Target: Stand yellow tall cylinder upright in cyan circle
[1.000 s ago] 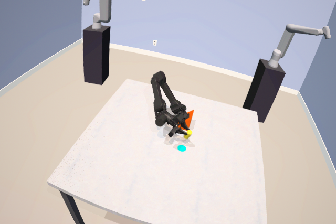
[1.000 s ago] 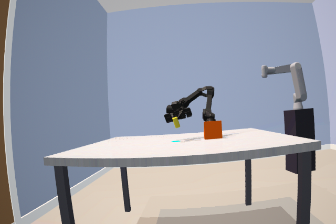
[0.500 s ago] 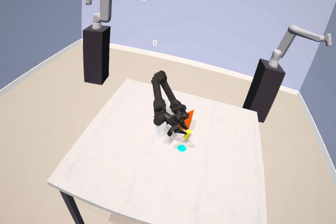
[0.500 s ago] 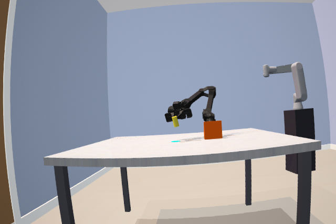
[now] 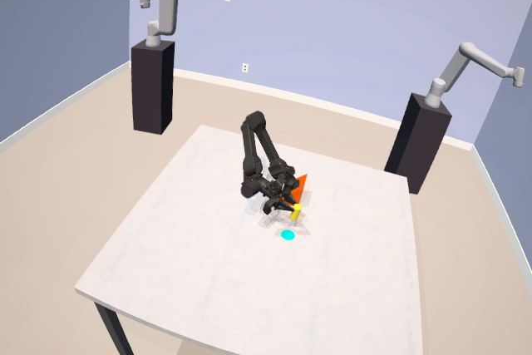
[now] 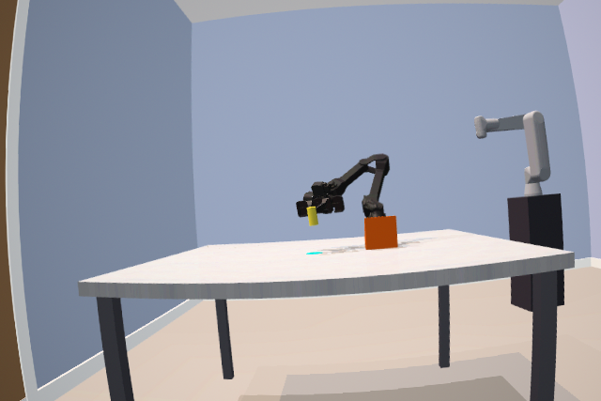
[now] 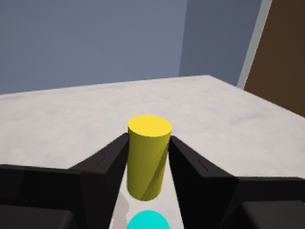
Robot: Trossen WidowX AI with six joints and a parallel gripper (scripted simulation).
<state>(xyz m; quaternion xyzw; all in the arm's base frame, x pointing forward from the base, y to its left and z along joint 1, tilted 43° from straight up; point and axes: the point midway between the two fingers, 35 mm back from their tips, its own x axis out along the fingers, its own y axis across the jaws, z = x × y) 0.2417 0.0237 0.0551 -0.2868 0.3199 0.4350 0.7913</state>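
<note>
Now: gripper tip 10 mm to the left of the cyan circle and 160 mm above it. Also, from my gripper tip: yellow tall cylinder: 20 mm below.
</note>
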